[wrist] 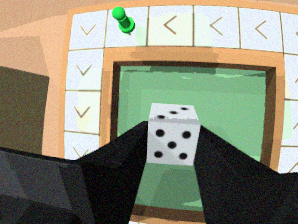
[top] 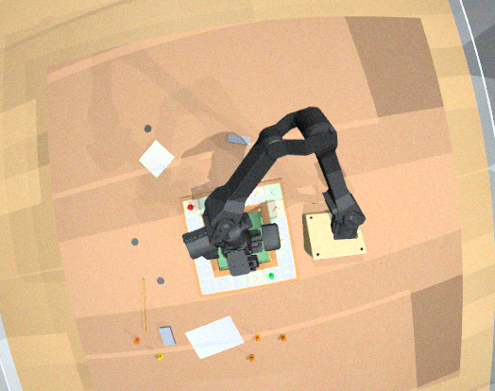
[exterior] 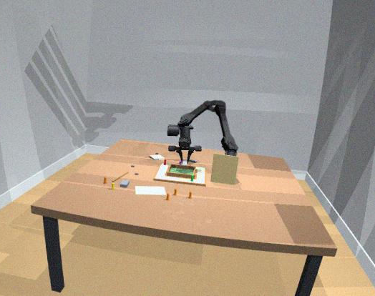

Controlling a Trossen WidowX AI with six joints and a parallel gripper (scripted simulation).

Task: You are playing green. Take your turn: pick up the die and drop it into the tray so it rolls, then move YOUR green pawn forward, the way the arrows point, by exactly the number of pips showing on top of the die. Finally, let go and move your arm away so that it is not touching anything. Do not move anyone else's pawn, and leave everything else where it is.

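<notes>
The green pawn is 80 mm to the left of my gripper tip, 70 mm behind it and 50 mm below it. From my gripper tip the other things lie so: green tray 70 mm below, 20 mm to the right, 20 mm ahead; then purple pawn 130 mm to the right, 50 mm below, 50 mm ahead; then white die right at my gripper tip.
</notes>
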